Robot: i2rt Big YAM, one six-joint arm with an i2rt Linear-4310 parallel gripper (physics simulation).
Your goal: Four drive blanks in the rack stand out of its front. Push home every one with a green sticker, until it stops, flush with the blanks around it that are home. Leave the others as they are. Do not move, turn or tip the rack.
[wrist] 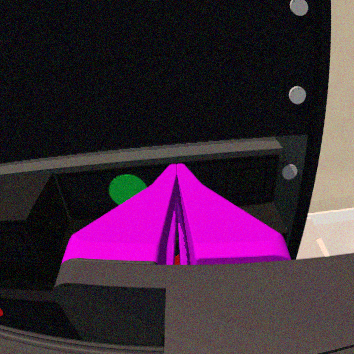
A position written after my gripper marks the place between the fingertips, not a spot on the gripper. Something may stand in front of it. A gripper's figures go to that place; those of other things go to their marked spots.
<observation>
My gripper (pixel 176 175) is 0.13 m from the lens. A rack (pixel 103 103): 0.14 m from the lens.
</observation>
